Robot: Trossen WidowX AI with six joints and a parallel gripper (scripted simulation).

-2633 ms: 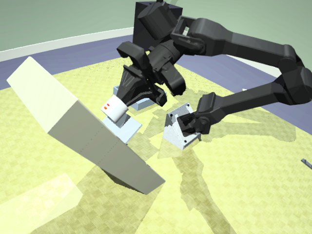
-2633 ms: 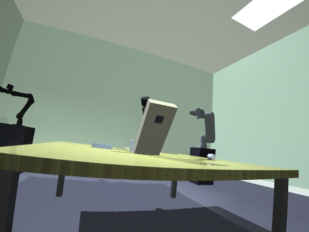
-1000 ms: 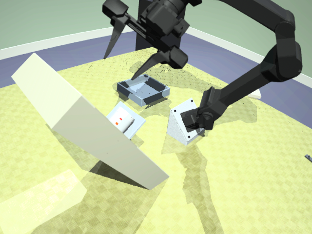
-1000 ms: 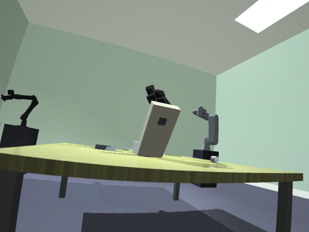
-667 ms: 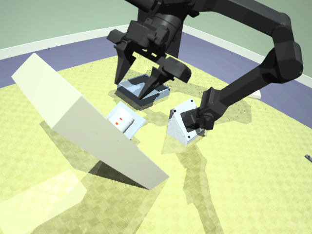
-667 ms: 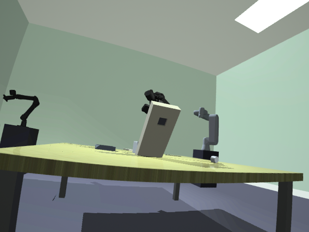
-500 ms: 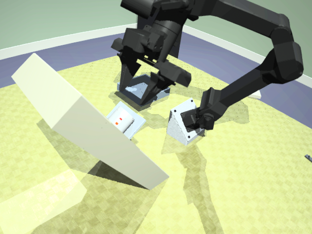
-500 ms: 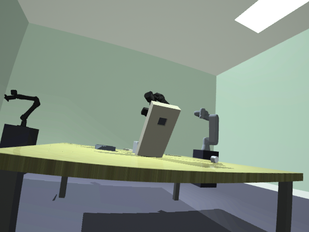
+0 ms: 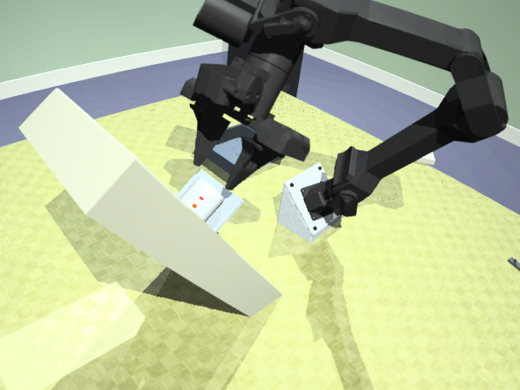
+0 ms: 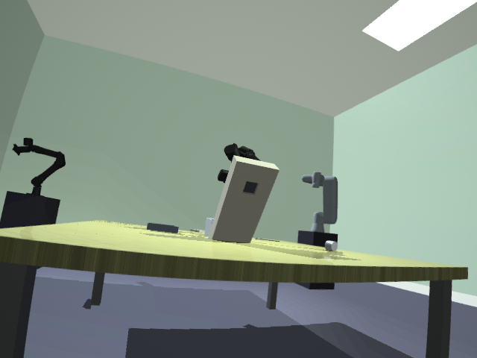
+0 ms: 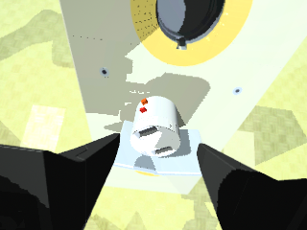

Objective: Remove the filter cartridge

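My gripper tip is 20 mm above the round filter cartridge and 10 mm short of it. Also, from my gripper tip: cream service panel (60 mm ahead, 40 mm below); tray (310 mm to the right, 310 mm behind, 210 mm below).
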